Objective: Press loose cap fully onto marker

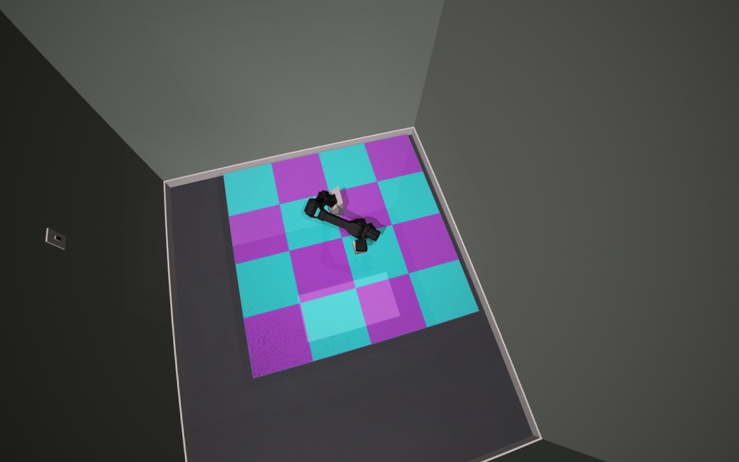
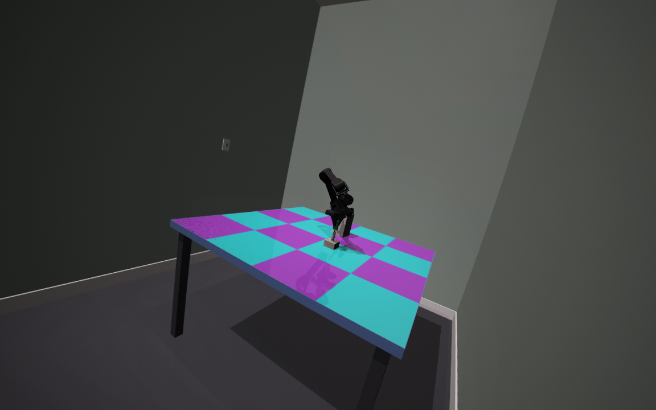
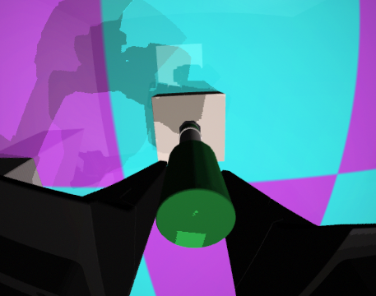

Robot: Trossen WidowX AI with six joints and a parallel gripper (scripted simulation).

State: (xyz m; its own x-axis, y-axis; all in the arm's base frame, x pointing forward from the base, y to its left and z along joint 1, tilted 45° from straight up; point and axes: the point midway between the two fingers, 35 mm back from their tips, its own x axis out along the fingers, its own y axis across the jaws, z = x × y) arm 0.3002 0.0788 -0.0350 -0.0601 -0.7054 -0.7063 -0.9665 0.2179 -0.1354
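Right now my gripper tip is 110 mm above the holder block. The rest, counted from my gripper tip: green cap: 10 mm above.
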